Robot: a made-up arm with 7 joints.
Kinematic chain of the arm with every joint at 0, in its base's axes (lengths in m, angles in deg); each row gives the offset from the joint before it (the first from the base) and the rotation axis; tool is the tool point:
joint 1: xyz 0 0 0.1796 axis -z
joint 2: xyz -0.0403 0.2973 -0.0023 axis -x
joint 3: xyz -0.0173 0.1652 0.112 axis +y
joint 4: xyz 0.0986 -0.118 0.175 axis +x
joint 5: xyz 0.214 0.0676 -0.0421 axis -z
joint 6: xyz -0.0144 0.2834 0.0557 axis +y
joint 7: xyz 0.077 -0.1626 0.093 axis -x
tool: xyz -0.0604 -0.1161 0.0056
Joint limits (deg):
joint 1: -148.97..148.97
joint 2: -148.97..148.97
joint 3: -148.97..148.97
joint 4: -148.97..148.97
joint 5: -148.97..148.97
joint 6: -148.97..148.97
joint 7: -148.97..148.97
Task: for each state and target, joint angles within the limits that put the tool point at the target. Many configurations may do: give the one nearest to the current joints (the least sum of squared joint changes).
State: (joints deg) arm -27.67 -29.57 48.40 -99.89 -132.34 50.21 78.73
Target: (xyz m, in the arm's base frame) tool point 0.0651 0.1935 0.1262
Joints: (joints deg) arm -4.29 -31.52 43.18 -140.71 -106.14 85.65 74.68
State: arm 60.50 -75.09 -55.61 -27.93 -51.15 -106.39 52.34
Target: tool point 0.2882 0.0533 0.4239
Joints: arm 84.28 -29.15 -43.44 -23.31 -14.85 -122.68 75.36
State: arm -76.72 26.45 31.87 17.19 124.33 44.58 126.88
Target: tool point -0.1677 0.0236 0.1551
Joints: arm -114.79 37.72 72.28 47.16 148.97 75.29 120.69
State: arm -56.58 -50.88 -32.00 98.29 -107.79 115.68 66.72
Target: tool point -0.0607 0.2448 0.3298
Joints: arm -102.96 -64.57 30.43 114.26 -126.38 100.31 58.62
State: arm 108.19 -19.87 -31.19 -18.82 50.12 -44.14 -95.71
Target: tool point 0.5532 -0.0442 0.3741
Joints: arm 56.97 -9.20 3.89 -37.85 36.12 -39.85 -90.09
